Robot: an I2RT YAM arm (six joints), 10 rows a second.
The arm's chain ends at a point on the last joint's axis. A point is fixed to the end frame.
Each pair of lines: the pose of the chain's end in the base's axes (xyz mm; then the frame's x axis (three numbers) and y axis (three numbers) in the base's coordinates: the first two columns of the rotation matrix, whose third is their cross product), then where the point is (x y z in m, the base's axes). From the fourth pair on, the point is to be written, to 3 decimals.
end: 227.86, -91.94, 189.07, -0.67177, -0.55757, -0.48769, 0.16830, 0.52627, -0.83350
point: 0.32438 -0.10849 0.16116
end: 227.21, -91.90, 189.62, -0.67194, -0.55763, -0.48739, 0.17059, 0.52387, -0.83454
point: 0.32375 -0.10869 0.16191
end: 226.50, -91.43, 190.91, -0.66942, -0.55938, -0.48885, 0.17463, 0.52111, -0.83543
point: 0.32318 -0.10829 0.16373
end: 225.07, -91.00, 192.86, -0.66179, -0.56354, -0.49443, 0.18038, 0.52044, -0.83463
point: 0.322 -0.107 0.167
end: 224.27, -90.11, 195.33, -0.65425, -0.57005, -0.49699, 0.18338, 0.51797, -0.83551
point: 0.322 -0.106 0.170
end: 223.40, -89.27, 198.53, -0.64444, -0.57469, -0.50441, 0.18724, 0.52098, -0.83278
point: 0.321 -0.104 0.174
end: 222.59, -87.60, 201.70, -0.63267, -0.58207, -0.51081, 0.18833, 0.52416, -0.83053
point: 0.321 -0.101 0.178
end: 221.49, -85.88, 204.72, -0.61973, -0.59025, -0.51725, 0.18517, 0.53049, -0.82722
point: 0.320 -0.098 0.182
